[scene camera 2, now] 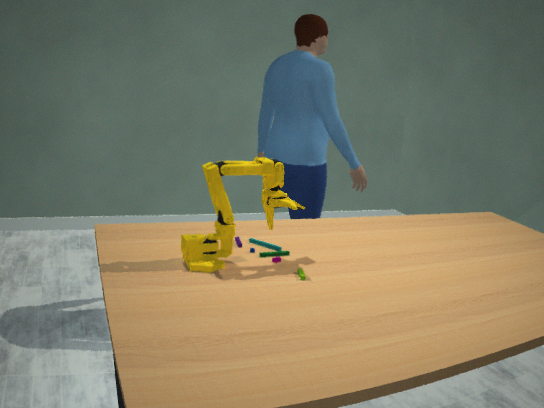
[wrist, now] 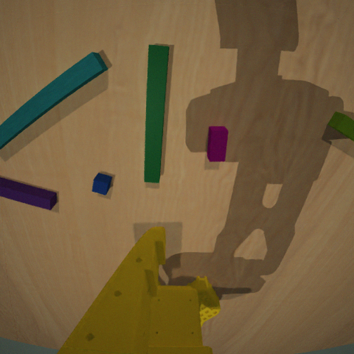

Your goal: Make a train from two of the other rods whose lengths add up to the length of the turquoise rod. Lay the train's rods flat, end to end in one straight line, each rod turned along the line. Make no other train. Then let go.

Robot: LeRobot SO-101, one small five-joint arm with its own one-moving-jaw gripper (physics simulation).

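Frame: origin at the arm's base, x ahead, y left, z up, level; millimetres.
Where they show: hand, tool point: [scene camera 2: 271,228]; arm's base, link origin: [scene camera 2: 210,263].
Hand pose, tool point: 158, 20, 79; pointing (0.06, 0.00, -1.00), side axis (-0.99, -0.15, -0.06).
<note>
Each offset is from my tool point to the centre of the thing, as dx, dy, dz. Level surfaces: height alone.
The turquoise rod {+22, +84, -74} [scene camera 2: 265,244] [wrist: 50,99] lies flat, cut off by the wrist view's left edge. The dark green rod {+20, +11, -74} [scene camera 2: 274,254] [wrist: 156,115] lies apart from it at an angle. A short magenta rod {+10, -29, -74} [scene camera 2: 276,260] [wrist: 217,144] lies beside the green one, not touching. A small blue rod {-28, +45, -74} [scene camera 2: 252,250] [wrist: 102,184] and a purple rod {-43, +114, -74} [scene camera 2: 238,242] [wrist: 27,193] lie nearer the arm's base. A lime rod {+32, -129, -74} [scene camera 2: 301,274] [wrist: 344,125] lies apart at the wrist view's right edge. My gripper [scene camera 2: 287,218] [wrist: 181,254] is open and empty, high above the table.
The wooden table {dz -79} [scene camera 2: 350,310] bears the arm [scene camera 2: 218,192] and all the rods. The arm's shadow falls across the magenta rod in the wrist view. A person in a blue top [scene camera 2: 300,110] stands behind the table.
</note>
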